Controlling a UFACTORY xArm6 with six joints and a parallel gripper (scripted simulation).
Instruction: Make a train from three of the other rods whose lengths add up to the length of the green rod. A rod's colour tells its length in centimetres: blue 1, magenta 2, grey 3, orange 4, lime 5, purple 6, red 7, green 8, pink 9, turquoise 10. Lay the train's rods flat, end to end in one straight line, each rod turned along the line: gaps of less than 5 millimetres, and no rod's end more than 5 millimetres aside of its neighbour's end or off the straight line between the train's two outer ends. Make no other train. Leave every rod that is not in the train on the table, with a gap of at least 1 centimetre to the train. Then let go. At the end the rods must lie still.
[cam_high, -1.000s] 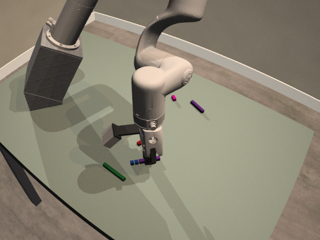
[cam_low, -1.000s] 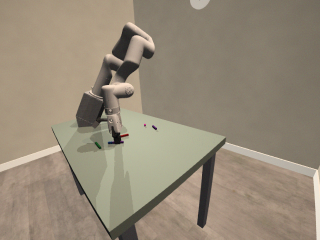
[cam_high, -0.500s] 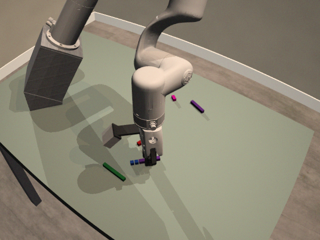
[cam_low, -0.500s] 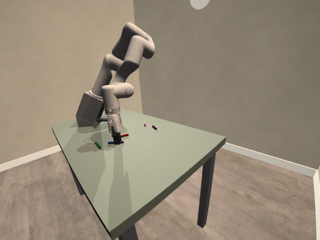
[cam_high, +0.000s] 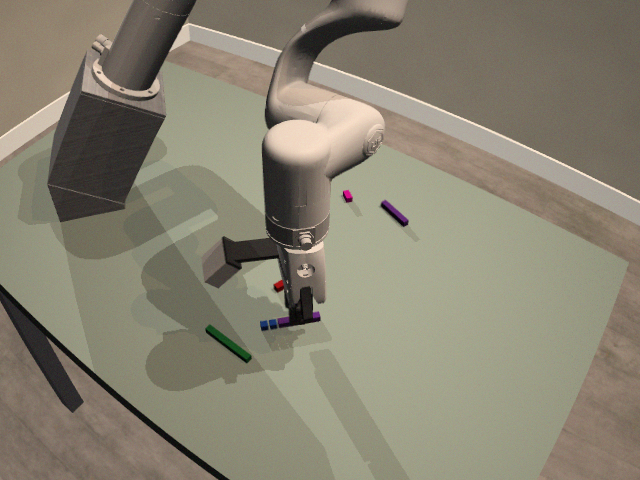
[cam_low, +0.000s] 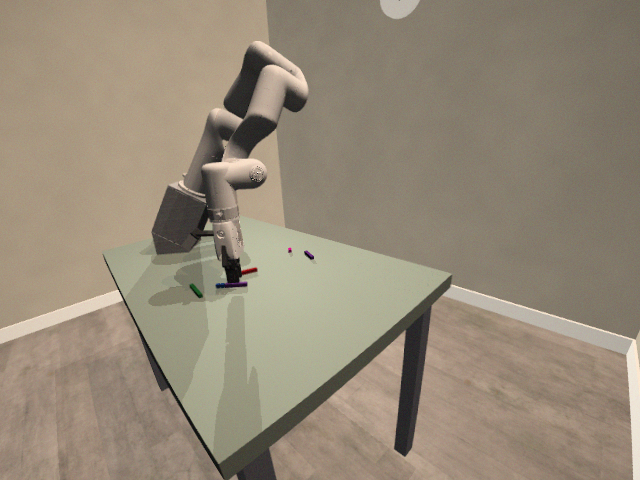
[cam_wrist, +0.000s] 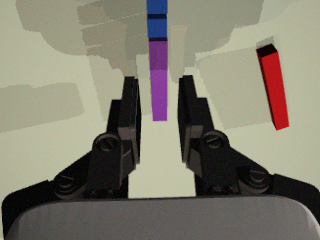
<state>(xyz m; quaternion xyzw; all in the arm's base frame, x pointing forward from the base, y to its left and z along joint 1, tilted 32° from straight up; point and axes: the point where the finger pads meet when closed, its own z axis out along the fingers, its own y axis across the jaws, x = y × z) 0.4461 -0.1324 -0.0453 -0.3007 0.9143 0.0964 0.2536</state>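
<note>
Right now the purple rod is 3 cm below my hand. From my hand the other things lie so: red rod (4 cm behind, 7 cm to the left, 3 cm below); green rod (7 cm behind, 8 cm to the right, 3 cm below); magenta rod (5 cm behind, 27 cm to the left, 3 cm below).
</note>
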